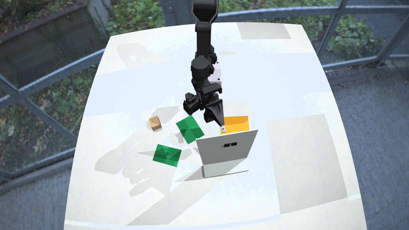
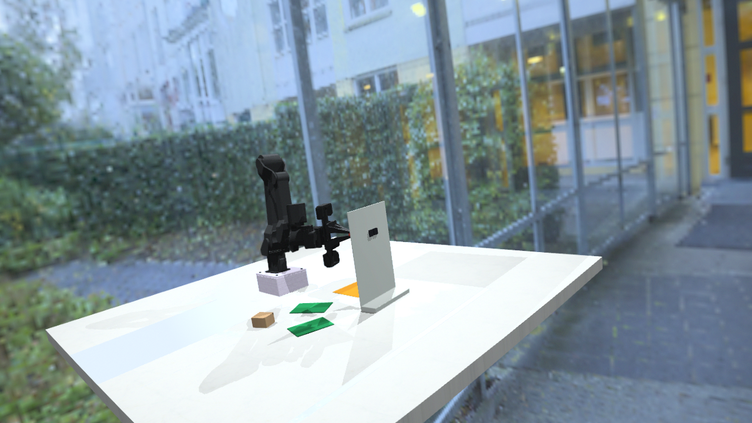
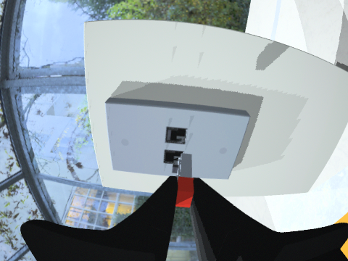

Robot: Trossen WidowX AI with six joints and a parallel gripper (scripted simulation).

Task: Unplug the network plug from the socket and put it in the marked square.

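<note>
The orange marked square lies 200 mm below my gripper tip, 70 mm behind it and 60 mm to the left of it. Round my gripper tip: upright grey panel 70 mm below, 70 mm ahead, 10 mm to the left.
</note>
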